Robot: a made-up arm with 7 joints. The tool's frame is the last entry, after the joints.
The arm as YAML. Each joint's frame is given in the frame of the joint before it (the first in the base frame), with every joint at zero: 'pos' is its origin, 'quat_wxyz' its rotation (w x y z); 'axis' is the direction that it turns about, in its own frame. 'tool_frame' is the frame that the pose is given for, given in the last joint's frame.
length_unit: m
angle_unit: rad
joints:
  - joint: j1
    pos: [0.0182, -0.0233, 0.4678]
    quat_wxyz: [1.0, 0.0, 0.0, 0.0]
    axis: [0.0, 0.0, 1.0]
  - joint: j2
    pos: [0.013, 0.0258, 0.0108]
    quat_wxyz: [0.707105, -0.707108, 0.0, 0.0]
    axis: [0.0, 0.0, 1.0]
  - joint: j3
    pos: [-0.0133, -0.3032, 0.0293]
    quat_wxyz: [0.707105, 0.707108, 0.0, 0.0]
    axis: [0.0, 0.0, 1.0]
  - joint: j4
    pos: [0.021, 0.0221, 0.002]
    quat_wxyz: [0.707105, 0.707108, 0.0, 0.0]
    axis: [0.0, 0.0, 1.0]
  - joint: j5
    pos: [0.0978, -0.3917, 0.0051]
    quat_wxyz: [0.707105, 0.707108, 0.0, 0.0]
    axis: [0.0, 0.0, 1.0]
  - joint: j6
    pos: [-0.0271, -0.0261, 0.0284]
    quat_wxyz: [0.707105, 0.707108, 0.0, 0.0]
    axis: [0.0, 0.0, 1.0]
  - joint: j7
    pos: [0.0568, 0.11, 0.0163]
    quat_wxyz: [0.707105, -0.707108, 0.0, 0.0]
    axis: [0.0, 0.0, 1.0]
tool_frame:
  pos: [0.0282, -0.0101, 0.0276]
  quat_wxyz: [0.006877, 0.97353, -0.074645, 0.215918]
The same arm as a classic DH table. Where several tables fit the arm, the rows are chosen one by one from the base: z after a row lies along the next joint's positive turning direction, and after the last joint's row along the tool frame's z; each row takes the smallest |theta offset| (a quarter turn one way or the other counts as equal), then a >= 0, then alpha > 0; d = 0 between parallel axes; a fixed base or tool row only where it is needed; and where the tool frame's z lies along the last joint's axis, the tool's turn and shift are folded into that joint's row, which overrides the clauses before.
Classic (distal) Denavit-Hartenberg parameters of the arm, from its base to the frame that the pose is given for. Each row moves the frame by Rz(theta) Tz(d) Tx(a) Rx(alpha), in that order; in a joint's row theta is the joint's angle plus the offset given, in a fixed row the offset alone. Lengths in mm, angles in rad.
base (fixed): d 0, theta0 -0.9077, a 29.6, alpha 0
j1: d 478.6, theta0 0.9077, a 13, alpha -1.5708
j2: d 55.1, theta0 0, a -13.3, alpha 1.5708
j3: d 305.2, theta0 0, a 21, alpha 1.5708
j4: d -17, theta0 0, a 97.8, alpha 1.5708
j5: d 420.1, theta0 0, a -27.1, alpha 1.5708
j6: d 42.4, theta0 0, a 56.8, alpha -1.5708
j7: d 200.2, theta0 1.4625, a -7, alpha 2.7061
tool (fixed): d 69, theta0 1.6155, a 0, alpha 0

